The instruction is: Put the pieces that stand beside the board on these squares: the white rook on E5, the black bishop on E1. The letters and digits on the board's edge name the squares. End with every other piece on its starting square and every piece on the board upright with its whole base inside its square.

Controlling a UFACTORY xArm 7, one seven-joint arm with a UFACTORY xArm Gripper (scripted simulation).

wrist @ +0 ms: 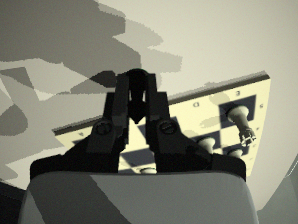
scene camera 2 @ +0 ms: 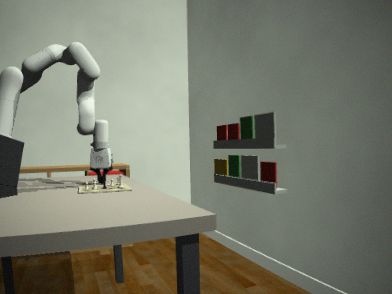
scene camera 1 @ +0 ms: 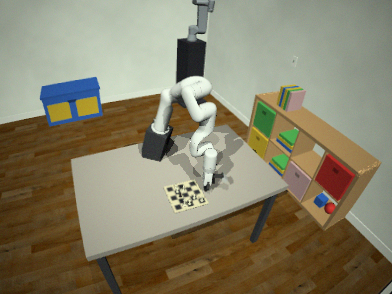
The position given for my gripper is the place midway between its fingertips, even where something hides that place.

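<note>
I begin with scene camera 1, where I can see a chessboard (scene camera 1: 191, 187). In the wrist view the chessboard (wrist: 204, 114) is visible too, and there I also see a black bishop (wrist: 136, 106), as well as my gripper (wrist: 137, 89).
</note>
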